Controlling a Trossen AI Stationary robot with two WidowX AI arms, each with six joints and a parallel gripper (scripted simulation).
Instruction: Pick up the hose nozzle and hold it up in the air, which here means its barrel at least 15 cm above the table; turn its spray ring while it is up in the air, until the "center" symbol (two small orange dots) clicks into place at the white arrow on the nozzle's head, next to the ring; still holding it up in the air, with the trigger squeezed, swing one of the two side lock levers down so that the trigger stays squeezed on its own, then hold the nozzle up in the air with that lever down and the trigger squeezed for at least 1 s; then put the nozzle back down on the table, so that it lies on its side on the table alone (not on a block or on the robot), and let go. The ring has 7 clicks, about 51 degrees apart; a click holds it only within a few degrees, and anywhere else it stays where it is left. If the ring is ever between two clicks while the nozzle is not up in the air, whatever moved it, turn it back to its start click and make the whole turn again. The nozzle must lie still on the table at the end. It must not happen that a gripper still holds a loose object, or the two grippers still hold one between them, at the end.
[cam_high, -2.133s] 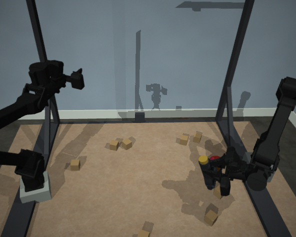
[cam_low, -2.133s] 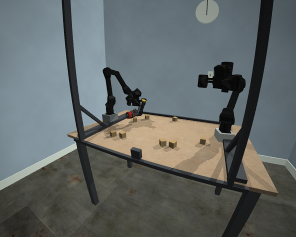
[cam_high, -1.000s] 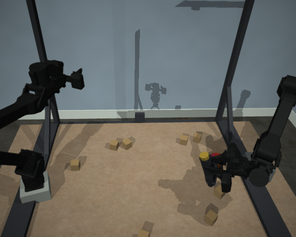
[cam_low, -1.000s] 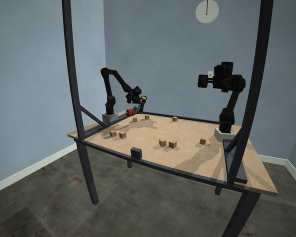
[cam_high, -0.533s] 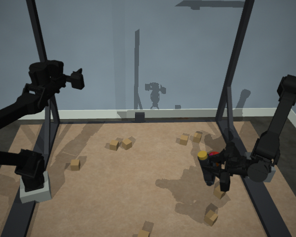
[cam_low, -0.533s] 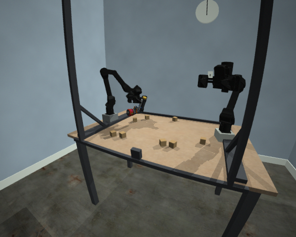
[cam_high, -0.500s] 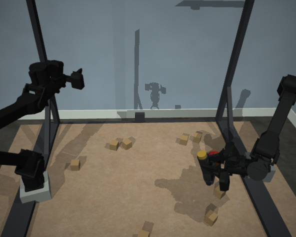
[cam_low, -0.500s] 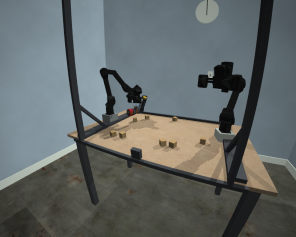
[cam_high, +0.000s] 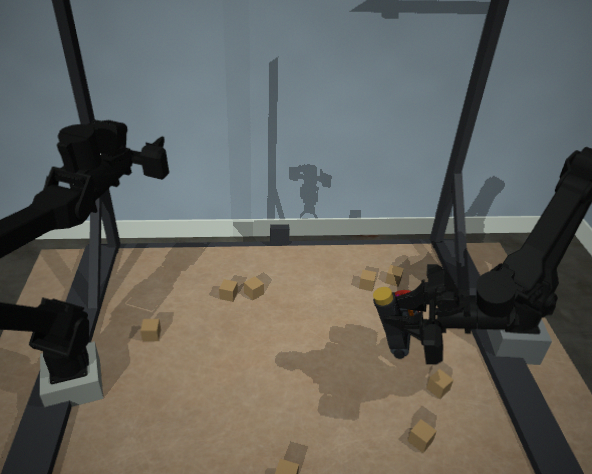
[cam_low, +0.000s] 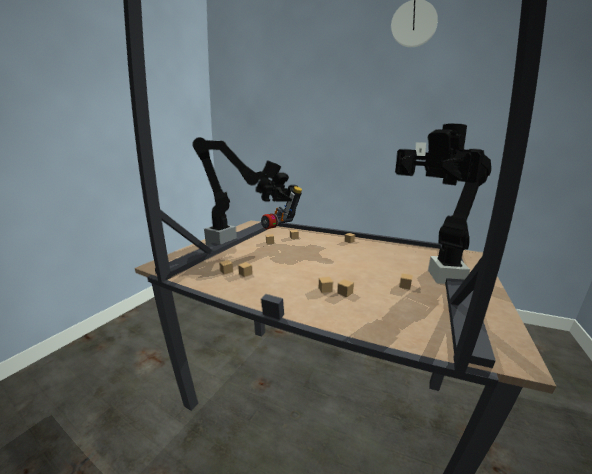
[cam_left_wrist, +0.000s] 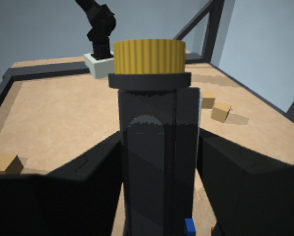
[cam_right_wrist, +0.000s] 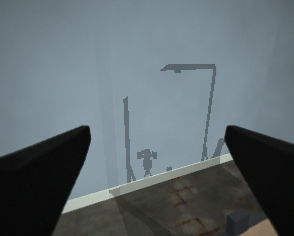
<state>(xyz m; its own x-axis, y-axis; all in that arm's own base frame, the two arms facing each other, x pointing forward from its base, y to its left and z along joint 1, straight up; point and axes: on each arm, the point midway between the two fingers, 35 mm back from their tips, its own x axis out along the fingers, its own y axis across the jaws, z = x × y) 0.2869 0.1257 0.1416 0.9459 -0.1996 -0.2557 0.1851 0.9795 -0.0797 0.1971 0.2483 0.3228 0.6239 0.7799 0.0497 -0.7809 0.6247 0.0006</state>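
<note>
Now: the red spray ring 270 mm ahead of my right hand, 520 mm to the left of it and 250 mm below it.
</note>
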